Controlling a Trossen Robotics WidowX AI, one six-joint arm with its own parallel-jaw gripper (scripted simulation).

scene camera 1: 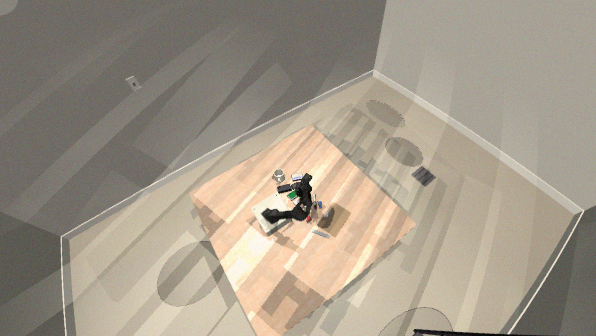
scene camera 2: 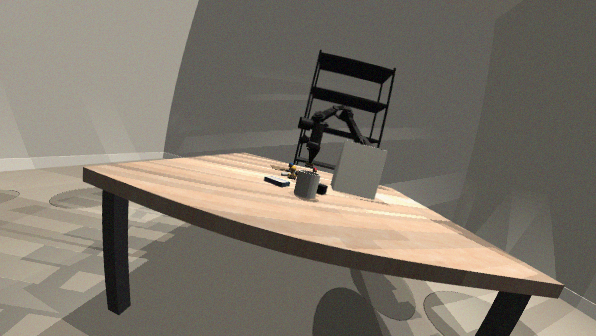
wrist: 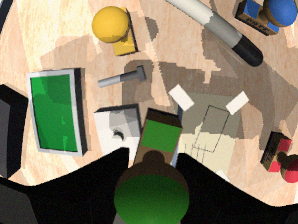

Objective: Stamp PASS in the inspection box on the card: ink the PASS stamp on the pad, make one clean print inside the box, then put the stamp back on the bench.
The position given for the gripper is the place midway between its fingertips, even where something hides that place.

Observation:
In view: the gripper [wrist: 153, 158], a grey block [wrist: 117, 127], a yellow-knobbed stamp [wrist: 117, 30], an inspection card [wrist: 209, 122] and a green ink pad [wrist: 55, 99].

